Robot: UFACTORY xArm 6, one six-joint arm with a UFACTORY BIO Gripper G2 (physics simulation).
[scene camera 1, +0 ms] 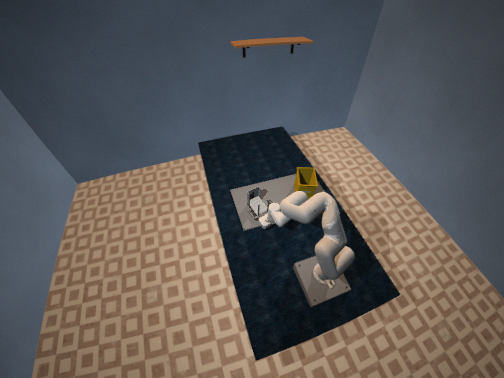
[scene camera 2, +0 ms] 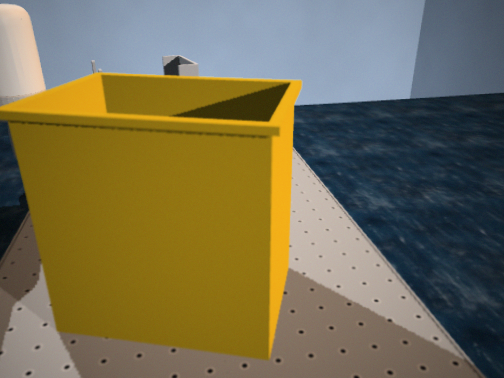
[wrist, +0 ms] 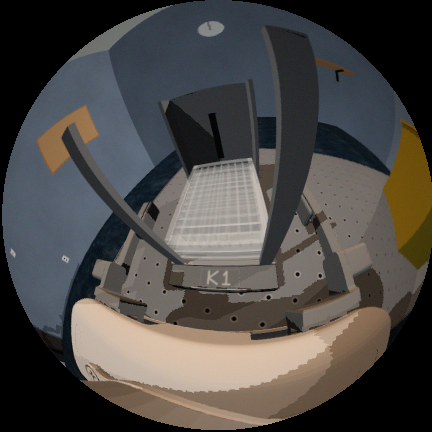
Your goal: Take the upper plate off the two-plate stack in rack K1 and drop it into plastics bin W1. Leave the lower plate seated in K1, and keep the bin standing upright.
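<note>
Rack K1 has a tall slotted back and upright front guides; part of it also shows behind the bin in scene camera 2. Clear, gridded plates lie flat and stacked in it; the seam between upper and lower plate is hard to make out. My gripper is open and empty, with its fingers wide apart, one on each side of the stack and clear of it in the wrist view. Yellow bin W1 stands upright, right of the rack.
The rack and bin stand on a grey perforated board over a dark blue mat. The arm base plate is at the near end. An orange wall shelf hangs on the far wall.
</note>
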